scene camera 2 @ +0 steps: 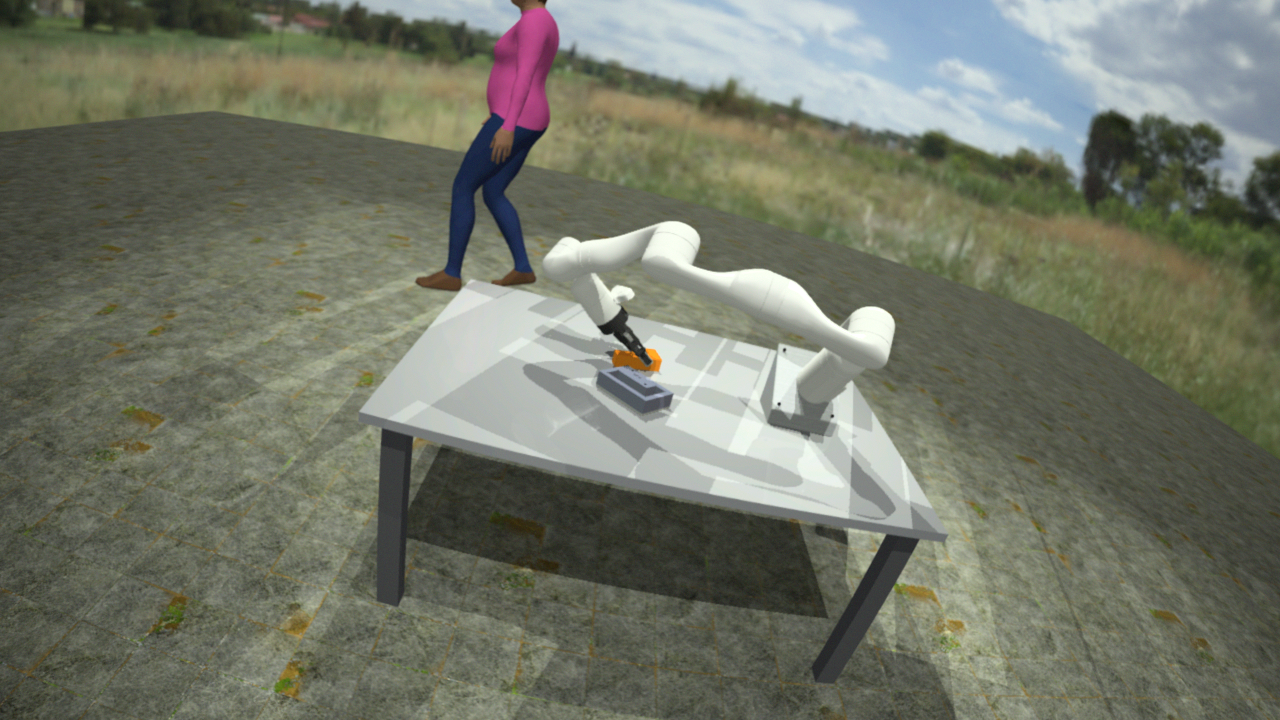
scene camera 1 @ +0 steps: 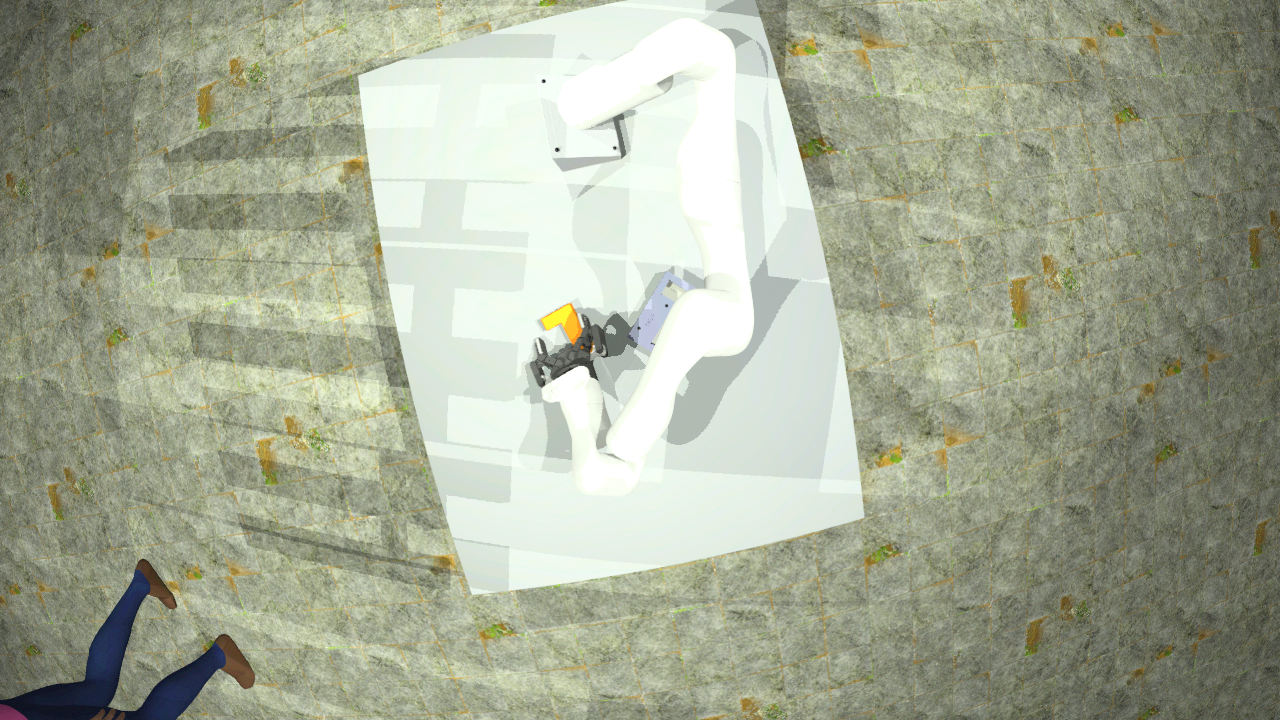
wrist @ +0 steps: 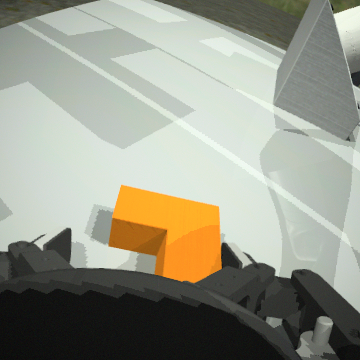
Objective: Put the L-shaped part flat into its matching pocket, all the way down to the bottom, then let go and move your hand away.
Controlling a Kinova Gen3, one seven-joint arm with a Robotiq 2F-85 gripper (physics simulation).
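Frame: origin at the arm's base, x right, y ahead, z up, level; centimetres.
Seen in the pictures: gripper, between the fingertips: (scene camera 2: 643, 358) (scene camera 1: 560, 327) (wrist: 144, 252); arm's base, origin of its link: (scene camera 2: 814, 384) (scene camera 1: 577, 107) (wrist: 336, 45).
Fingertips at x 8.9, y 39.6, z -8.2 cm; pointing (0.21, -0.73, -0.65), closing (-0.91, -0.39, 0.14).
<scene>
Offsets run from my fingertips to a thing's middle. Level surfaces: height alone.
The orange L-shaped part {dz +0.3, dx -1.6, dy +2.0 cm} (scene camera 1: 562, 319) (scene camera 2: 637, 360) (wrist: 171, 228) lies flat on the white table {dz -1.2 cm} (scene camera 1: 447, 447) (scene camera 2: 483, 420) (wrist: 71, 157). My gripper (scene camera 1: 566, 345) (scene camera 2: 629, 343) (wrist: 144, 252) is open and low over the table, and tilted. In the wrist view its fingers stand on either side of the part's near leg without closing on it. The pocket block {dz +0.6, dx -20.0, dy +0.5 cm} (scene camera 1: 656, 309) (scene camera 2: 633, 389), a grey-lavender slab, sits just beside the part. In the overhead view my arm hides half of the block. Its pocket is not visible in any view.
The robot's base plate (scene camera 1: 586, 135) (scene camera 2: 792, 397) (wrist: 314, 78) is mounted at the table's far end. A person in a pink top (scene camera 2: 510, 135) (scene camera 1: 133, 645) walks on the paved ground close to one table corner.
</scene>
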